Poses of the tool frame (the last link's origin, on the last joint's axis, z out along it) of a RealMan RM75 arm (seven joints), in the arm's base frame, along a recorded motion.
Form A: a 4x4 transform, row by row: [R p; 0 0 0 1], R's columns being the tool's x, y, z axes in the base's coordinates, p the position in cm. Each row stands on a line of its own.
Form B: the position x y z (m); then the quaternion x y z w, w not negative. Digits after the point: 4 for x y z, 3 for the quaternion.
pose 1, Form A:
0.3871 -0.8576 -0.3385 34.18
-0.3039 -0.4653 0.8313 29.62
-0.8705 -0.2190 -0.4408 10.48
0 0 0 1
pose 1, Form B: 0.3418 0.2962 0.1048 -0.757 0.384 0.399 0.347
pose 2, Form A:
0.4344 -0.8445 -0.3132 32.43
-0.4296 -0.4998 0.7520 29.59
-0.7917 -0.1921 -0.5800 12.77
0 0 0 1
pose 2, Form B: 0.3243 0.2959 0.1277 -0.793 0.402 0.348 0.298
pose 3, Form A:
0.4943 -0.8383 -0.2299 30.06
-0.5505 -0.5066 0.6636 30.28
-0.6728 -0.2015 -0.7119 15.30
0 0 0 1
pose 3, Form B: 0.3006 0.3028 0.1530 -0.824 0.422 0.274 0.263
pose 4, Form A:
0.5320 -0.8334 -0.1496 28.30
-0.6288 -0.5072 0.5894 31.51
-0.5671 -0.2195 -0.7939 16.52
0 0 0 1
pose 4, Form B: 0.2830 0.3151 0.1652 -0.842 0.434 0.213 0.240
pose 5, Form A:
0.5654 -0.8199 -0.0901 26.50
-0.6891 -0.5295 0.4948 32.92
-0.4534 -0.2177 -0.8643 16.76
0 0 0 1
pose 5, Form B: 0.2650 0.3292 0.1676 -0.860 0.439 0.158 0.207
